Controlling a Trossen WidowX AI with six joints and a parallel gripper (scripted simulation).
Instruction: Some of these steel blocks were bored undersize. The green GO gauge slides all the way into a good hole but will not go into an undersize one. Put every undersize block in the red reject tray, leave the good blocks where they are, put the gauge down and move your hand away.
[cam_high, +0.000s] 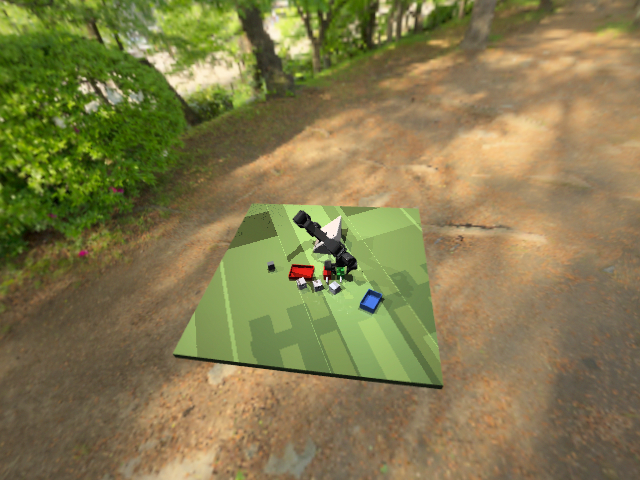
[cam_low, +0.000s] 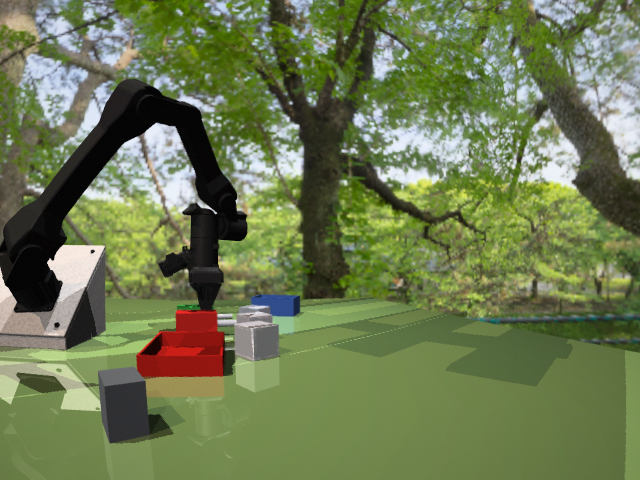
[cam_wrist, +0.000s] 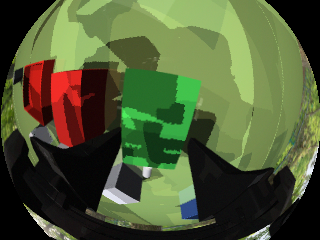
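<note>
Right now my gripper tip is 10 mm short of the green GO gauge. The rest, counted from my gripper tip: blue tray 180 mm ahead, 180 mm to the left, 10 mm below; red reject tray 10 mm behind, 240 mm to the right, 20 mm below; red block 20 mm ahead, 80 mm to the right.
</note>
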